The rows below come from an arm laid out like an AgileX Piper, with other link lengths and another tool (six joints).
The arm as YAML. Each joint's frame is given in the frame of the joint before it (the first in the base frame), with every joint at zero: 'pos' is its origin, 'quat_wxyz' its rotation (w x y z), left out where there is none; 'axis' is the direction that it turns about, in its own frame. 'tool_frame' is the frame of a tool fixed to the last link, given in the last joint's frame.
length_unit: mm
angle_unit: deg
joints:
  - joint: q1
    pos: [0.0, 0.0, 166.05]
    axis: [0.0, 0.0, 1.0]
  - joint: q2
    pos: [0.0, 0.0, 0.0]
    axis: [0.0, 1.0, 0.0]
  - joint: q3
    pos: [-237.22, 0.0, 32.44]
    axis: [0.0, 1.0, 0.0]
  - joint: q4
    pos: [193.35, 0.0, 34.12]
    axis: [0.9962, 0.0, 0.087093]
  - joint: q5
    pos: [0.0, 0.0, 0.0]
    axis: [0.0, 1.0, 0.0]
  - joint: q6
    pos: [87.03, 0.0, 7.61]
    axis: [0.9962, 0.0, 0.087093]
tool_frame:
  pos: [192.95, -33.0, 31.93]
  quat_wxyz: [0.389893, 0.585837, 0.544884, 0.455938]
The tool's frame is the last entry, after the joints.
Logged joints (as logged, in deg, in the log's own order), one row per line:
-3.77 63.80 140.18 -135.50 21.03 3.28
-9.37 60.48 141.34 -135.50 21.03 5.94
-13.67 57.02 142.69 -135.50 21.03 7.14
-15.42 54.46 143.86 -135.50 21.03 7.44
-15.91 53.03 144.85 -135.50 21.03 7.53
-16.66 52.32 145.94 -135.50 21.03 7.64
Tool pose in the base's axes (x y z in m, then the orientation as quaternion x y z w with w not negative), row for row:
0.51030 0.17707 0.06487 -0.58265 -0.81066 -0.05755 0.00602
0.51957 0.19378 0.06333 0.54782 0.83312 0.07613 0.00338
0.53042 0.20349 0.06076 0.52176 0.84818 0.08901 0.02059
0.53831 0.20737 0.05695 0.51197 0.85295 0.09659 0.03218
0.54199 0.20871 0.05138 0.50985 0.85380 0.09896 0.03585
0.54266 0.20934 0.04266 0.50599 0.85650 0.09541 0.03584
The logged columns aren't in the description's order. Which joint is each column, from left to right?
Columns, left to right: q6, q5, q2, q3, q1, q4.
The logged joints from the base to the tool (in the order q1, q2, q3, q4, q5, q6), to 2 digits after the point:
21.03 140.18 -135.50 3.28 63.80 -3.77
21.03 141.34 -135.50 5.94 60.48 -9.37
21.03 142.69 -135.50 7.14 57.02 -13.67
21.03 143.86 -135.50 7.44 54.46 -15.42
21.03 144.85 -135.50 7.53 53.03 -15.91
21.03 145.94 -135.50 7.64 52.32 -16.66

